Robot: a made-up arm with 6 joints.
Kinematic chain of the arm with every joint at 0, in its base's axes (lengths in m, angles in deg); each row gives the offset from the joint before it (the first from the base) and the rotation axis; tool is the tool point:
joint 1: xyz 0 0 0.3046 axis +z
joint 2: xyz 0 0 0 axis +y
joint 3: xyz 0 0 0.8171 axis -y
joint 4: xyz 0 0 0 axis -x
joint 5: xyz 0.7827 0 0 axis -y
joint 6: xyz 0 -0.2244 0 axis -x
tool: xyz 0 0 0
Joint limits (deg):
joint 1: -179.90..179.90
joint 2: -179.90..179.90
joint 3: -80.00..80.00
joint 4: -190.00..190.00
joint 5: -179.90..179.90
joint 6: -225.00..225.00
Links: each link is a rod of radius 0.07 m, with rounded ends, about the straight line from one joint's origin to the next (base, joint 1, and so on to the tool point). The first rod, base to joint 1, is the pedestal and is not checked.
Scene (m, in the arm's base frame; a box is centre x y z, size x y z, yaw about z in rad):
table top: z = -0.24
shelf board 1: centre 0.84 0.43 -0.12 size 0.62 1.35 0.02 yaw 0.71
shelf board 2: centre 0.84 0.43 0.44 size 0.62 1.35 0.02 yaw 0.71
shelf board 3: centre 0.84 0.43 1 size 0.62 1.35 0.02 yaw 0.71
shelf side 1: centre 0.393 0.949 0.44 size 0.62 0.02 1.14 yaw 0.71
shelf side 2: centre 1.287 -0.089 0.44 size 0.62 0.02 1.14 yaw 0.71
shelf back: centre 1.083 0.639 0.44 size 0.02 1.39 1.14 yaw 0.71
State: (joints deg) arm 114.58 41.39 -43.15 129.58 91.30 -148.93
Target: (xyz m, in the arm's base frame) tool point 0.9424 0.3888 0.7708
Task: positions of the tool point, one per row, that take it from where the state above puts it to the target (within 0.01 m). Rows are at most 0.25 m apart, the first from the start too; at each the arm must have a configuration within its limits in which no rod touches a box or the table.
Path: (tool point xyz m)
1: -0.2752 0.7061 0.2673
2: -0.0955 0.6927 0.3652
3: 0.0595 0.6243 0.4457
4: 0.1742 0.5170 0.5075
5: 0.2971 0.4543 0.5598
6: 0.3956 0.3598 0.6132
7: 0.4608 0.2426 0.6665
8: 0.4881 0.1145 0.7193
9: 0.4761 -0.0120 0.7708
10: 0.6514 0.0754 0.8132
11: 0.8132 0.2108 0.8132
12: 0.9424 0.3888 0.7707

